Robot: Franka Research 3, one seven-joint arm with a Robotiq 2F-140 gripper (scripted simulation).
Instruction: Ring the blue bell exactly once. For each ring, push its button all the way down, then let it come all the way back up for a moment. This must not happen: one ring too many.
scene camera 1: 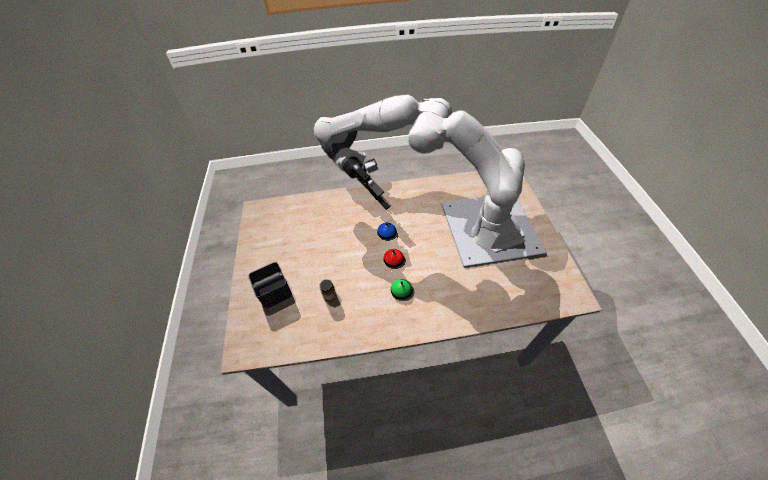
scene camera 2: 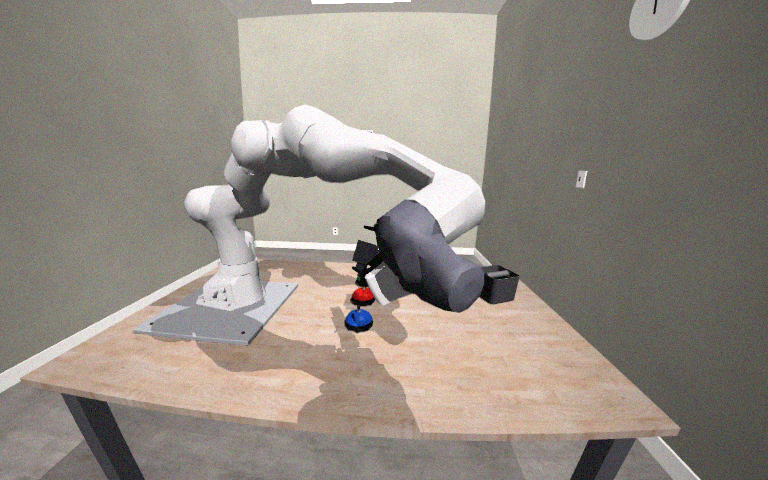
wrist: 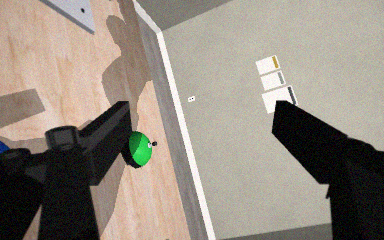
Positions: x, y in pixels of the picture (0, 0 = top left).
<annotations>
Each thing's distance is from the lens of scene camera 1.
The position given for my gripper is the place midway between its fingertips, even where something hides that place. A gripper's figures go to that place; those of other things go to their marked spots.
my gripper [scene camera 1: 385, 201]: 128 cm
black box [scene camera 1: 272, 271]: 139 cm
</annotations>
